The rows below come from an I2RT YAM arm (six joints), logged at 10 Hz.
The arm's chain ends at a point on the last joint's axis. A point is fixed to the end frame.
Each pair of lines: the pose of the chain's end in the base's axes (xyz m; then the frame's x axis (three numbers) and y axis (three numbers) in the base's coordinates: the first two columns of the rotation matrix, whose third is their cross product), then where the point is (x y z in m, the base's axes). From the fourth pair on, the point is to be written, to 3 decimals.
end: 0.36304 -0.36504 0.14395 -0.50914 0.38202 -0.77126 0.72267 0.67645 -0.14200
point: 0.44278 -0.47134 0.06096
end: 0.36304 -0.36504 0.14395 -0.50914 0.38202 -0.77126 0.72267 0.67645 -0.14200
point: 0.44278 -0.47134 0.06096
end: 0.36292 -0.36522 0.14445 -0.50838 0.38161 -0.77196 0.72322 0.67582 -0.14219
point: 0.44264 -0.47166 0.06162
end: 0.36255 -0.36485 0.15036 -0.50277 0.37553 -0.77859 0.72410 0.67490 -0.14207
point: 0.443 -0.472 0.069
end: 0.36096 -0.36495 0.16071 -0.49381 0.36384 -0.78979 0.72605 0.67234 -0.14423
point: 0.442 -0.473 0.082
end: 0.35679 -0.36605 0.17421 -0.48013 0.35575 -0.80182 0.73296 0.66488 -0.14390
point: 0.438 -0.476 0.098
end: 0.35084 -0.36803 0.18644 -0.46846 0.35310 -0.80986 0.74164 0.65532 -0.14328
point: 0.432 -0.480 0.112
